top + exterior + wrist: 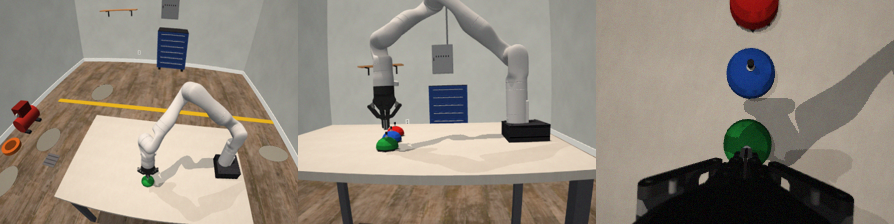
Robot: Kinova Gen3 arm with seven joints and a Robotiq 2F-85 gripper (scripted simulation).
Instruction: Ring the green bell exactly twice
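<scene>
My gripper is now 5 cm above the green bell. Round my hand: red bell (23 cm to the right, 7 cm ahead, 5 cm below); blue bell (12 cm to the right, 5 cm below, 3 cm ahead).
</scene>
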